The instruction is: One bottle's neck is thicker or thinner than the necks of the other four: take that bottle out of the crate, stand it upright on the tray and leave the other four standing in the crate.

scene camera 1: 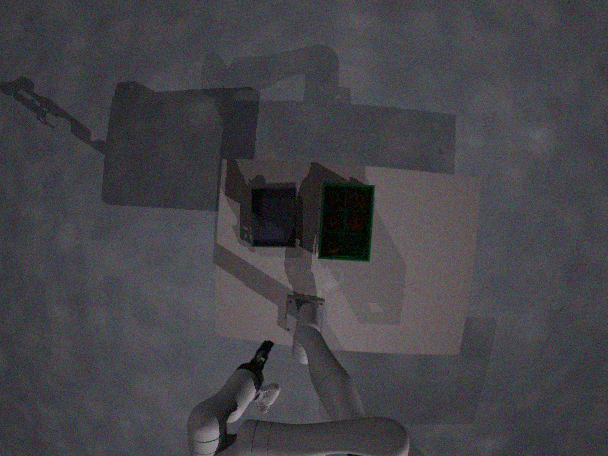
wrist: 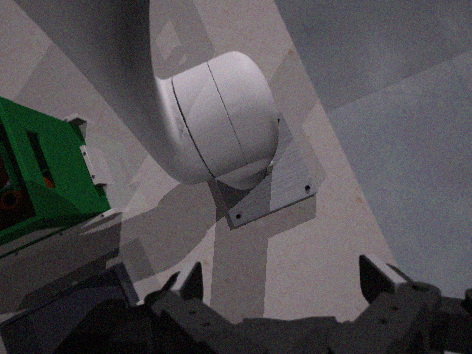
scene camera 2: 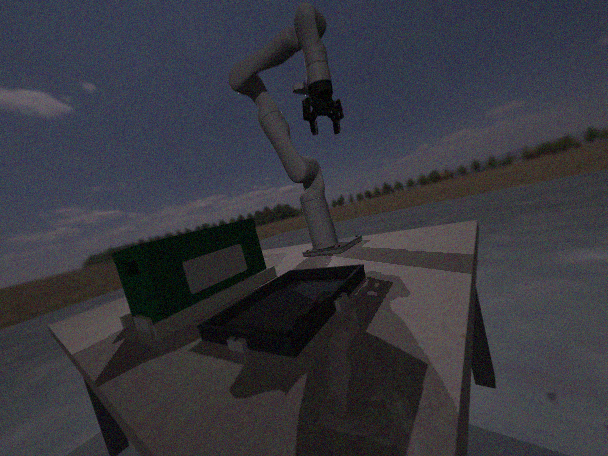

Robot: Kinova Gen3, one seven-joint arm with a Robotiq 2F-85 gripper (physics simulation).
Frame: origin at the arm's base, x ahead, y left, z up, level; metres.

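Seen in the pictures: gripper, between the fingertips: point(wrist: 278, 275) point(scene camera 2: 326, 134); arm's base, origin of its link: point(scene camera 1: 308, 312) point(scene camera 2: 325, 246).
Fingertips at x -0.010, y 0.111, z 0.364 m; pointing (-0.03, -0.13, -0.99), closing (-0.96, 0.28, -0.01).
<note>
Offsets run from my fingertips to a thing's top centre. Level surfaces: height alone.
A green crate @[0.202 m right, 0.425 m ahead, 0.204 m down] point(scene camera 1: 372, 222) point(scene camera 2: 155, 272) point(wrist: 65, 170) stands on the table. Dim orange-brown bottles point(scene camera 1: 356, 221) point(wrist: 10, 200) stand in its compartments in the top view; the compartment at its lower right shows no bottle. The neck widths are too dark and small to compare. The dark tray @[0.091 m left, 0.405 m ahead, 0.354 m down] point(scene camera 1: 274, 217) point(scene camera 2: 285, 305) point(wrist: 127, 285) lies beside the crate, with a low rim, and no bottle shows on it. My gripper point(scene camera 1: 269, 344) point(scene camera 2: 325, 131) point(wrist: 278, 275) is open and empty, high up and off to the arm-base side, away from both crate and tray.
The arm's base plate point(scene camera 1: 306, 298) point(scene camera 2: 332, 248) point(wrist: 272, 200) is fixed to the pale table @[0.379 m down] point(scene camera 1: 430, 300) point(scene camera 2: 425, 290) point(wrist: 305, 265). Pale clips or blocks sit by the tray and crate edges. The light is dim, with broad shadows across the table.
</note>
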